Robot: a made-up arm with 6 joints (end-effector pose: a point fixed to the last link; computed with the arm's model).
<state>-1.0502 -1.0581 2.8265 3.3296 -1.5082 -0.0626</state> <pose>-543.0 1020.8 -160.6 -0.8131 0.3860 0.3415 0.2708</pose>
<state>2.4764 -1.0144 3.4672 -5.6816 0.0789 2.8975</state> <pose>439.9 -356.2 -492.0 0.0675 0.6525 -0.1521 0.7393</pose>
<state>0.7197 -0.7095 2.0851 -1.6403 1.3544 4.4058</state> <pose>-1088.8 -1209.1 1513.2 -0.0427 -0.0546 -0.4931 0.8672</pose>
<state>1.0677 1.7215 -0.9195 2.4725 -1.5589 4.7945</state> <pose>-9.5 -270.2 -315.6 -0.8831 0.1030 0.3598 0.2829</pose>
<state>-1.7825 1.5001 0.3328 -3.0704 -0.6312 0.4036</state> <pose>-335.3 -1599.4 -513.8 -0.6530 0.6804 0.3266 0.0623</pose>
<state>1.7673 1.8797 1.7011 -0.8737 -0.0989 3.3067</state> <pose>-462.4 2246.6 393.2 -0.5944 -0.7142 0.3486 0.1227</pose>
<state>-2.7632 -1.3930 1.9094 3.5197 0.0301 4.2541</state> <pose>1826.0 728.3 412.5 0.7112 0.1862 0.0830 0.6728</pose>
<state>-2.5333 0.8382 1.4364 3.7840 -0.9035 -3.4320</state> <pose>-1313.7 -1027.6 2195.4 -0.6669 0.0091 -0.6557 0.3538</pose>
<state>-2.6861 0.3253 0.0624 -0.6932 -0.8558 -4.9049</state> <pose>-1560.3 -869.9 980.8 0.2559 0.3223 -0.7117 0.5693</pose>
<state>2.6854 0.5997 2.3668 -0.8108 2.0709 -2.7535</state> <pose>68.3 105.8 2395.9 -0.1667 0.2774 0.2425 0.9146</pose>
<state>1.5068 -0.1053 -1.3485 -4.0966 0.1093 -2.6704</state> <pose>28.8 723.4 -61.9 -0.2522 0.5835 0.4423 0.6327</pose>
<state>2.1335 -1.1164 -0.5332 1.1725 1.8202 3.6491</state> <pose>-426.0 346.3 1897.9 0.0153 -0.2114 -0.8502 0.4819</pose>
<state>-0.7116 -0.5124 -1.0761 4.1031 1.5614 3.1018</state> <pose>651.8 -774.9 592.7 -0.1043 0.8602 -0.3749 0.3295</pose>
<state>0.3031 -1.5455 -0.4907 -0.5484 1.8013 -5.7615</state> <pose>-101.5 -136.3 2010.4 0.3410 -0.8535 -0.3074 0.2466</pose>
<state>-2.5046 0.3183 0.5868 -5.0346 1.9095 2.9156</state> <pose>-1114.1 -1043.1 1867.7 0.6115 -0.2390 -0.1272 0.7434</pose>
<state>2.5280 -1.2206 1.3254 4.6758 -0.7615 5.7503</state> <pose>1370.0 -1130.7 1611.8 -0.3341 0.0459 -0.6676 0.6638</pose>
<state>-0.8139 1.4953 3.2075 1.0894 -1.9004 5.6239</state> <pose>240.2 -494.4 2004.1 0.3237 -0.2343 -0.7651 0.5049</pose>
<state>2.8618 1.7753 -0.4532 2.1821 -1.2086 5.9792</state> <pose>-83.3 180.6 -704.6 0.6199 0.6960 -0.0996 0.3484</pose>
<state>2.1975 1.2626 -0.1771 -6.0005 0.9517 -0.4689</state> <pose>-778.6 999.2 -498.1 -0.1557 0.2737 0.8756 0.3663</pose>
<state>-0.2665 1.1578 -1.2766 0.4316 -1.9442 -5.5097</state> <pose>-240.0 -13.9 137.7 -0.1164 -0.7083 -0.4253 0.5513</pose>
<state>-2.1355 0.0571 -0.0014 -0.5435 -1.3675 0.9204</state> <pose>-751.6 -1372.4 1265.1 0.3670 0.3535 -0.4493 0.7338</pose>
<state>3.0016 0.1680 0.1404 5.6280 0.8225 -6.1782</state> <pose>-1706.0 329.1 1576.1 0.3754 0.2212 0.8744 0.2134</pose>
